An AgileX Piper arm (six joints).
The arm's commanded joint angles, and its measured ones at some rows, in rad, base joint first. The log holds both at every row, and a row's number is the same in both.
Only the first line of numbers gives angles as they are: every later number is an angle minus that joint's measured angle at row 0.
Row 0, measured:
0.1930, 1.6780, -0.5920, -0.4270, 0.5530, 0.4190
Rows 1 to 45, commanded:
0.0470, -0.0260, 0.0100, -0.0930, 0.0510, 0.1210
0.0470, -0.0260, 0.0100, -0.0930, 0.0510, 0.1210
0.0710, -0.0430, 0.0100, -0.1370, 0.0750, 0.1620
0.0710, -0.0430, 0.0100, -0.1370, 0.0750, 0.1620
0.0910, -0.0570, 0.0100, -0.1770, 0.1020, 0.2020
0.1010, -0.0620, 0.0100, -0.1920, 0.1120, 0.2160
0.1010, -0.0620, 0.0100, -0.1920, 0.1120, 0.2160
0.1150, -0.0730, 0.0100, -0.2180, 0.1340, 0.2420
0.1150, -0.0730, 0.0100, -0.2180, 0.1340, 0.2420
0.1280, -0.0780, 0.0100, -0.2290, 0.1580, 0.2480
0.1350, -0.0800, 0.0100, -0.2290, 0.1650, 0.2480
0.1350, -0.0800, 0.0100, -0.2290, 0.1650, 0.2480
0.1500, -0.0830, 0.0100, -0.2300, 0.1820, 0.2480
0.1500, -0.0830, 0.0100, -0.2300, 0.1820, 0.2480
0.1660, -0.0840, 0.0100, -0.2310, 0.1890, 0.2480
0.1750, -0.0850, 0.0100, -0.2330, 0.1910, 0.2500
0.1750, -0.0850, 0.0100, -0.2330, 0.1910, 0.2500
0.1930, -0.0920, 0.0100, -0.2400, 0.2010, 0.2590
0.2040, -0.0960, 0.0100, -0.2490, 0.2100, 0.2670
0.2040, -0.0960, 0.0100, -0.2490, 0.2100, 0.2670
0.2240, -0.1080, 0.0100, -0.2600, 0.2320, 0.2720
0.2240, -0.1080, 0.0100, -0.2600, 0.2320, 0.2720
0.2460, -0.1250, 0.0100, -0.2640, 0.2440, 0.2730
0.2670, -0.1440, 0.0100, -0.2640, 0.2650, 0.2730
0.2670, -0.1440, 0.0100, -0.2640, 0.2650, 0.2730
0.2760, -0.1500, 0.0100, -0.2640, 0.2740, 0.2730
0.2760, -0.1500, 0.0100, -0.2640, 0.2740, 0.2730
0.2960, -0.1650, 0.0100, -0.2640, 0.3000, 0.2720
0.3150, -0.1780, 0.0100, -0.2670, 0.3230, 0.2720
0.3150, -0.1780, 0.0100, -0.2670, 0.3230, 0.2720
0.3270, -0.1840, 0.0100, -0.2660, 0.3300, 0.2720
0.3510, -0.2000, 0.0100, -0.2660, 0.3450, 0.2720
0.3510, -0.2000, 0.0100, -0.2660, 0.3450, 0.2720
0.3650, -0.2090, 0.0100, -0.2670, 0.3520, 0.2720
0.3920, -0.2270, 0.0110, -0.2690, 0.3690, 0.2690
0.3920, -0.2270, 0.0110, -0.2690, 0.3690, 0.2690
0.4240, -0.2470, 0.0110, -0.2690, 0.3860, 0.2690
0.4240, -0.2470, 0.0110, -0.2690, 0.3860, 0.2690
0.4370, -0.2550, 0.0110, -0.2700, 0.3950, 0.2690
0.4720, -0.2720, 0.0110, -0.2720, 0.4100, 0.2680
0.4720, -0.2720, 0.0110, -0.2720, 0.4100, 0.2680
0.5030, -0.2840, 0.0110, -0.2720, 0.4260, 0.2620
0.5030, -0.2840, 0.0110, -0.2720, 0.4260, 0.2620
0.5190, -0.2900, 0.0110, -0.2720, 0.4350, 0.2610
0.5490, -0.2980, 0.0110, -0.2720, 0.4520, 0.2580
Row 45, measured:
0.5130, -0.2790, 0.0100, -0.2160, 0.3860, 0.2620
